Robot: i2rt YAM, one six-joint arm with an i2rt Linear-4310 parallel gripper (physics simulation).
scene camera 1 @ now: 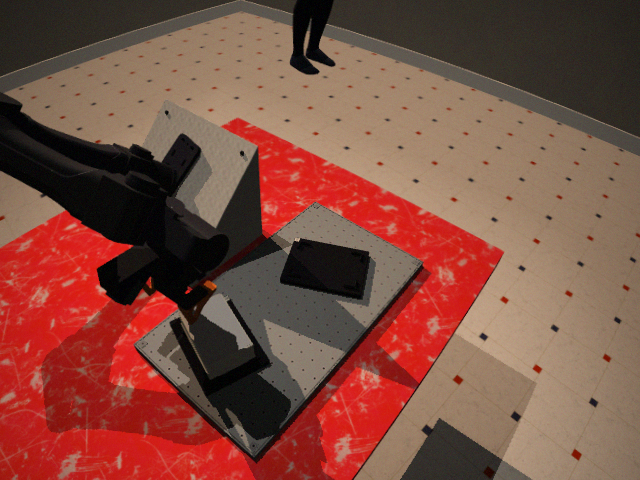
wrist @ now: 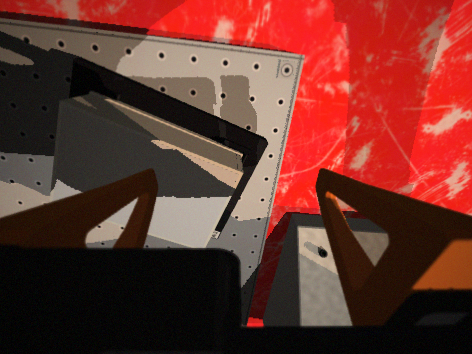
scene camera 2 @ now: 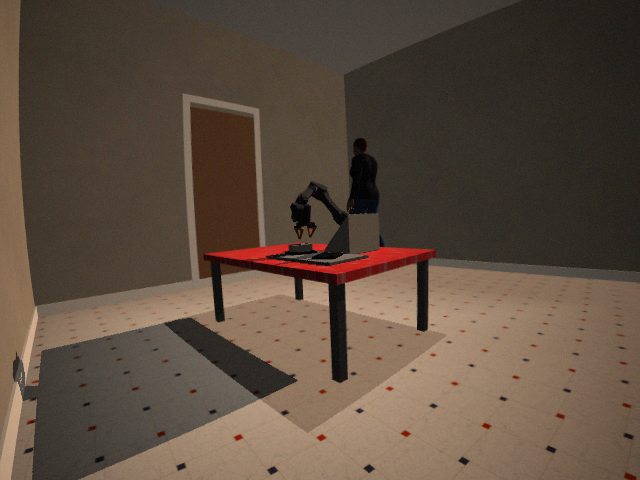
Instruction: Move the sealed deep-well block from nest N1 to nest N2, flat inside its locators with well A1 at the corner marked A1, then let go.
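Frame: origin at the arm's base, x back, y right, z up, level; metres.
Where they show: gripper, fingertip midpoint: (scene camera 1: 172,307) (wrist: 236,177) (scene camera 2: 305,238); arm's base, origin of the base link: (scene camera 1: 167,180) (scene camera 2: 354,231).
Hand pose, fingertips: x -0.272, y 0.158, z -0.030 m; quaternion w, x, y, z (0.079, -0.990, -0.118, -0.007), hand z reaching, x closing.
Note:
Things, the pixels of their top centre, and the offset from my fingertips. "spot": a spot on its surface instead. Level surfaces: height alone.
- deep-well block, middle of its top: (wrist: 143,189) (scene camera 1: 214,327) (scene camera 2: 300,244) dx -0.061, dy -0.039, dz -0.029 m
- black nest N1, middle of its top: (wrist: 157,169) (scene camera 1: 216,339) (scene camera 2: 300,250) dx -0.061, dy -0.039, dz -0.065 m
- small pale tag, surface spot: (wrist: 215,234) spot: dx +0.004, dy -0.106, dz -0.071 m
- Nest N2, middle of its top: (scene camera 1: 326,262) (scene camera 2: 328,253) dx -0.062, dy -0.309, dz -0.065 m
- perforated plate, middle of its top: (wrist: 139,275) (scene camera 1: 291,300) (scene camera 2: 314,255) dx -0.075, dy -0.202, dz -0.083 m
- red table, its level: dz -0.096 m
The deep-well block (scene camera 1: 222,343) (scene camera 2: 300,248) (wrist: 140,150), a pale box partly in shadow, sits in the black nest N1 (wrist: 170,112) at one end of the grey perforated plate. A small pale tag (wrist: 215,234) marks one corner of that nest in the wrist view; its lettering is too small to read. Nest N2 (scene camera 1: 325,268) (scene camera 2: 328,255), black and low, holds no block and has a pale mark at one corner. My gripper (scene camera 1: 170,304) (scene camera 2: 305,237) (wrist: 236,177) is open and empty, with orange fingers pointing down above the block. In the wrist view the block lies left of the midway point between the fingertips.
The perforated plate (scene camera 1: 310,341) (wrist: 240,75) lies on the red table (scene camera 1: 439,242) (scene camera 2: 258,260) (wrist: 320,125). A tall grey wedge (scene camera 1: 222,191) (scene camera 2: 364,232) (wrist: 320,295) stands beside the plate, near the arm. A person (scene camera 1: 312,31) (scene camera 2: 364,175) stands beyond the table.

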